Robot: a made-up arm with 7 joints. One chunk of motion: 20 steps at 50 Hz.
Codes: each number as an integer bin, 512 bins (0 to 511) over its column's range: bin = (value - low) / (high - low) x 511, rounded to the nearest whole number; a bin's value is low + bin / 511 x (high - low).
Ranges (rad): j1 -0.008..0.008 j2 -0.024..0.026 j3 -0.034..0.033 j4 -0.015..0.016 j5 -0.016..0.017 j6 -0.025..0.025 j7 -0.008..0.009
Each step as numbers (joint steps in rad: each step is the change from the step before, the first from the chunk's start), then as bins.
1 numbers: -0.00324 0.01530 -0.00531 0.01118 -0.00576 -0.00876 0.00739
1 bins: 152 402 219 432 159 166 463
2 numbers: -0.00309 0.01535 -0.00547 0.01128 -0.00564 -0.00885 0.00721
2 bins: 157 402 218 433 160 165 457
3 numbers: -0.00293 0.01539 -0.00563 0.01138 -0.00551 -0.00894 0.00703
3 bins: 162 403 216 435 162 164 452
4 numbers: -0.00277 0.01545 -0.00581 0.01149 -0.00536 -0.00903 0.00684
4 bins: 167 403 215 437 165 163 446
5 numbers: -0.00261 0.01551 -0.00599 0.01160 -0.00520 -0.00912 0.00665
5 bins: 172 404 214 438 167 162 440
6 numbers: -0.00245 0.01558 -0.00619 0.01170 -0.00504 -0.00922 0.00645
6 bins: 177 405 212 440 170 161 434
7 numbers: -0.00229 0.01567 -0.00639 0.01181 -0.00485 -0.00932 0.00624
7 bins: 182 405 211 442 173 160 428
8 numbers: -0.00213 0.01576 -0.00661 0.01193 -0.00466 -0.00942 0.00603
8 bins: 187 406 209 444 176 159 422
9 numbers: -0.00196 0.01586 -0.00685 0.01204 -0.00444 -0.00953 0.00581
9 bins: 193 407 207 446 179 158 415
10 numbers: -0.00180 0.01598 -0.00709 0.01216 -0.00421 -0.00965 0.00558
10 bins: 198 409 205 448 183 157 408
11 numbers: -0.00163 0.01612 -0.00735 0.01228 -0.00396 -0.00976 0.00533
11 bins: 203 410 203 450 186 156 401
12 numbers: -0.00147 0.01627 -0.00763 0.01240 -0.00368 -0.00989 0.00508
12 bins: 209 412 201 452 191 154 393
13 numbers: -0.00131 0.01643 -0.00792 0.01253 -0.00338 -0.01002 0.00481
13 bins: 214 413 199 454 195 153 385
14 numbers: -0.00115 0.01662 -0.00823 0.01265 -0.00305 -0.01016 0.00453
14 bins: 219 415 197 456 201 152 377
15 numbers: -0.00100 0.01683 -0.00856 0.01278 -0.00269 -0.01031 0.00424
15 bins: 224 417 194 458 206 150 368
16 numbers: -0.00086 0.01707 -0.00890 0.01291 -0.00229 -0.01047 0.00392
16 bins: 228 420 191 460 212 148 358
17 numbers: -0.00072 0.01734 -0.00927 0.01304 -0.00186 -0.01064 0.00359
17 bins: 233 422 189 462 219 147 348
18 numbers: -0.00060 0.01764 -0.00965 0.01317 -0.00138 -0.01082 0.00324
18 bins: 236 426 186 464 226 145 338
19 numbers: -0.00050 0.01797 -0.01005 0.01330 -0.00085 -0.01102 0.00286
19 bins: 240 429 183 466 235 143 326
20 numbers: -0.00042 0.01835 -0.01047 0.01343 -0.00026 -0.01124 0.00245
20 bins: 242 433 179 469 244 141 314
